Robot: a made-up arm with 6 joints. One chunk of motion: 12 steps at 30 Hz.
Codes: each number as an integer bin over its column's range. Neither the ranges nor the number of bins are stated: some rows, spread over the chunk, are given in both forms.
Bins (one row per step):
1: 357 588 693 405 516 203
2: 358 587 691 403 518 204
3: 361 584 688 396 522 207
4: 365 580 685 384 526 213
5: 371 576 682 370 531 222
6: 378 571 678 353 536 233
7: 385 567 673 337 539 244
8: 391 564 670 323 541 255
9: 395 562 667 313 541 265
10: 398 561 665 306 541 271
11: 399 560 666 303 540 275
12: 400 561 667 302 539 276
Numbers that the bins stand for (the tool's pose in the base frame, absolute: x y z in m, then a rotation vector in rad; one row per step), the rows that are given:
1: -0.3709 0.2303 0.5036 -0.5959 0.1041 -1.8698
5: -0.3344 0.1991 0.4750 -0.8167 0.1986 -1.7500
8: -0.2824 0.1679 0.4437 -1.1131 0.2617 -1.5419
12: -0.2590 0.1601 0.4359 -1.2455 0.2491 -1.4095
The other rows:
2: -0.3683 0.2277 0.4984 -0.6086 0.1167 -1.8635
3: -0.3605 0.2199 0.4906 -0.6527 0.1419 -1.8446
4: -0.3501 0.2095 0.4828 -0.7284 0.1671 -1.8068
6: -0.3162 0.1861 0.4646 -0.9239 0.2302 -1.6806
7: -0.2980 0.1757 0.4516 -1.0248 0.2491 -1.6113
9: -0.2720 0.1627 0.4359 -1.1761 0.2617 -1.4788
10: -0.2642 0.1601 0.4307 -1.2203 0.2617 -1.4410
11: -0.2616 0.1575 0.4333 -1.2392 0.2554 -1.4158

